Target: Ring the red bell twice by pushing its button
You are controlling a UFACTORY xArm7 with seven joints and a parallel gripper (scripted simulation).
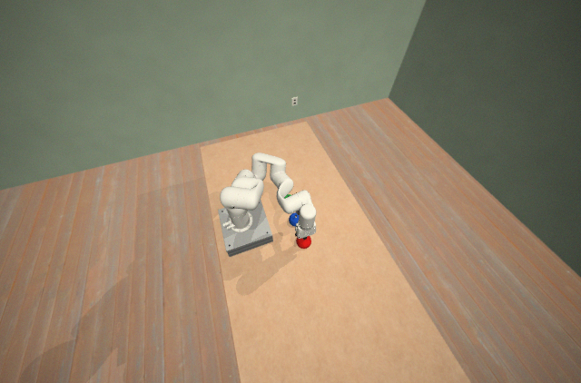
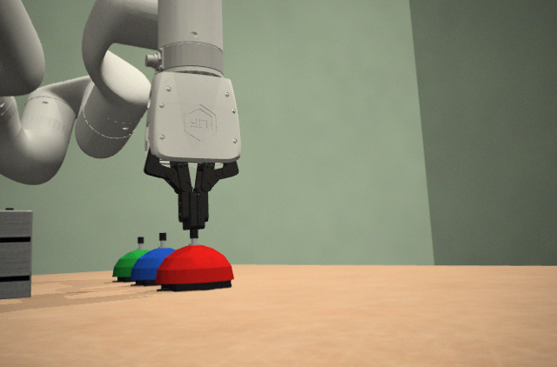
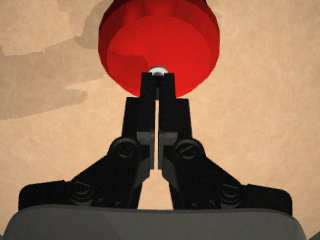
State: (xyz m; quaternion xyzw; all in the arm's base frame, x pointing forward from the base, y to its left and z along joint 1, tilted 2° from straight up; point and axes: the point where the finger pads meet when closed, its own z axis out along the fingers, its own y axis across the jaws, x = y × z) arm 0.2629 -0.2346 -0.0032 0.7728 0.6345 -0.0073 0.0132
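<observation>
The red bell lies 50 mm below my hand. From my hand the other things lie so: blue bell (130 mm to the left, 40 mm below, 30 mm ahead); then green bell (260 mm to the left, 50 mm ahead, 40 mm below).
</observation>
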